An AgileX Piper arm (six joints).
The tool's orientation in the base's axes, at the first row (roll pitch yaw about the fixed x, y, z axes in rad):
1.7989 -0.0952 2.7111
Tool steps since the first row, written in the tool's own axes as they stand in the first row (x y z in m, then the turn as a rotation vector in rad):
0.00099 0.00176 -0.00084 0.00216 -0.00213 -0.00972
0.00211 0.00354 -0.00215 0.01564 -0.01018 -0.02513
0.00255 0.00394 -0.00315 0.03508 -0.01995 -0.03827
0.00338 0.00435 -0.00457 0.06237 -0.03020 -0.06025
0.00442 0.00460 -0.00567 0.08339 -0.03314 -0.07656
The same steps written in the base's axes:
-0.00091 -0.00005 0.00199 -0.00610 -0.00815 0.00033
-0.00211 -0.00046 0.00412 -0.02569 -0.01767 -0.00273
-0.00282 -0.00110 0.00477 -0.05011 -0.02298 -0.00740
-0.00405 -0.00196 0.00557 -0.08513 -0.03300 -0.00979
-0.00537 -0.00247 0.00616 -0.11098 -0.03935 -0.00697

